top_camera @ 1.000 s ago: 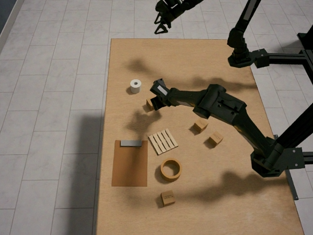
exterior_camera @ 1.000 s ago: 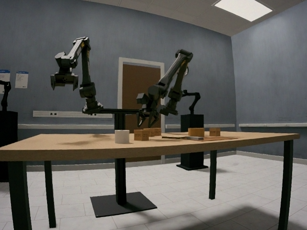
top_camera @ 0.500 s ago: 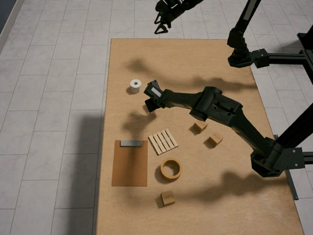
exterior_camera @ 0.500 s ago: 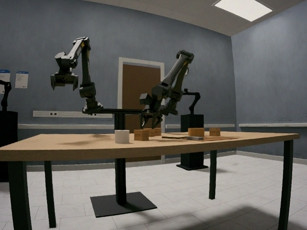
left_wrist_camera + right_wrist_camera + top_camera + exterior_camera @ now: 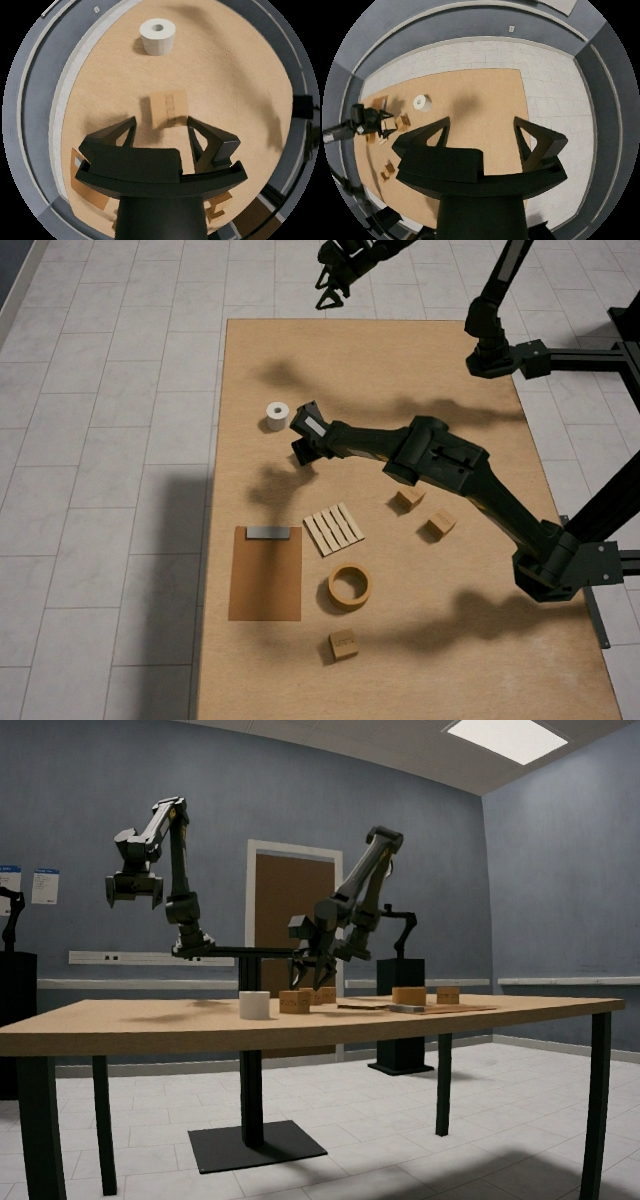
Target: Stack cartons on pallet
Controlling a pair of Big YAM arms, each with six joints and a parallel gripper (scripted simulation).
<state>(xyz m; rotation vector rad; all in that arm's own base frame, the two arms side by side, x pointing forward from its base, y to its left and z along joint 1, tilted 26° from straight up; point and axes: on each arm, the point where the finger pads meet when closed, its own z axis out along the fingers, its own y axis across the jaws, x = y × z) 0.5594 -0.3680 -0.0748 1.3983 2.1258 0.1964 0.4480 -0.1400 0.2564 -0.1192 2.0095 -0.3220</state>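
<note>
My left gripper is now 140 mm to the left of the white roll, 90 mm short of it and 40 mm above it.
</note>
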